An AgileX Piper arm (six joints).
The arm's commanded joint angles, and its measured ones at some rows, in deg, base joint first. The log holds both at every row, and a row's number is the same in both.
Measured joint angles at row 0:
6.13, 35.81, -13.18, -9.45, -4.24, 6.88
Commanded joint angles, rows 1 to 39:
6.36, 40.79, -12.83, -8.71, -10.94, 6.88
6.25, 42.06, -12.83, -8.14, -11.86, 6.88
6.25, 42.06, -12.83, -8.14, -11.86, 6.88
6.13, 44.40, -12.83, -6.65, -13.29, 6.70
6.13, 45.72, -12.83, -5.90, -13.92, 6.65
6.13, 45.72, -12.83, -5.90, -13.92, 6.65
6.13, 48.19, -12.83, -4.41, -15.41, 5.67
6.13, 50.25, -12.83, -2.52, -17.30, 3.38
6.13, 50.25, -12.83, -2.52, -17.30, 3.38
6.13, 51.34, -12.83, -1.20, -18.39, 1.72
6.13, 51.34, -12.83, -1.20, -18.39, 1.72
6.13, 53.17, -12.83, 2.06, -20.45, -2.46
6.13, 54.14, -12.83, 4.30, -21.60, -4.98
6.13, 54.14, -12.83, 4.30, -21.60, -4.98
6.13, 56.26, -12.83, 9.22, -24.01, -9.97
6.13, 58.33, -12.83, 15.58, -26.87, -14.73
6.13, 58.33, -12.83, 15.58, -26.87, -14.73
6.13, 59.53, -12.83, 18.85, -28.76, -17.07
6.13, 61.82, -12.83, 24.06, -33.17, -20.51
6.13, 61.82, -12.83, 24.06, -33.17, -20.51
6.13, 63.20, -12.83, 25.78, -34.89, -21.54
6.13, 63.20, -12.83, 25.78, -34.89, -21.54
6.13, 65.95, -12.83, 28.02, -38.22, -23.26
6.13, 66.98, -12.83, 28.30, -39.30, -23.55
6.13, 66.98, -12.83, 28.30, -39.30, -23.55
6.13, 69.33, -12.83, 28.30, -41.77, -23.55
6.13, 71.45, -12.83, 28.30, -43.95, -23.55
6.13, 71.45, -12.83, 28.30, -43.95, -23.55
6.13, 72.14, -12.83, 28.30, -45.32, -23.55
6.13, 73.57, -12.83, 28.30, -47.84, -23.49
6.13, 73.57, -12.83, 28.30, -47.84, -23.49
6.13, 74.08, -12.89, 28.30, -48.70, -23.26
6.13, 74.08, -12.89, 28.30, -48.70, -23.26
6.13, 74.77, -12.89, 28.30, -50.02, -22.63
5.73, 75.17, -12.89, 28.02, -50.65, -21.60
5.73, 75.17, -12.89, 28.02, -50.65, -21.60
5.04, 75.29, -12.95, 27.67, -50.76, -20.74
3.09, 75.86, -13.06, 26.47, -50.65, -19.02
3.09, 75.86, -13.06, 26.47, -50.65, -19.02
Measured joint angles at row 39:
5.21, 75.40, -13.18, 27.85, -49.33, -21.31
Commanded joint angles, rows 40 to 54:
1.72, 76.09, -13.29, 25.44, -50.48, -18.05
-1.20, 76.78, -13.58, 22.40, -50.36, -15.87
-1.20, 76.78, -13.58, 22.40, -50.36, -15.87
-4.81, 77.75, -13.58, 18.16, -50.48, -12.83
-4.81, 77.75, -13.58, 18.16, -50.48, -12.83
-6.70, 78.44, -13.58, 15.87, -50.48, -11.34
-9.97, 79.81, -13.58, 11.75, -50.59, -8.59
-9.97, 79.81, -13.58, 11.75, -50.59, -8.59
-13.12, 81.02, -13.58, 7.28, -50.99, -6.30
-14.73, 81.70, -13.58, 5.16, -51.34, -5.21
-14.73, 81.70, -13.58, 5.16, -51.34, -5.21
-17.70, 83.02, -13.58, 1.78, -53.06, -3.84
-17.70, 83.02, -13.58, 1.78, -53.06, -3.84
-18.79, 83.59, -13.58, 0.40, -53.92, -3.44
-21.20, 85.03, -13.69, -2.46, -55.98, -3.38
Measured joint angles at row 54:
-18.28, 83.77, -13.29, 2.29, -52.43, -4.35
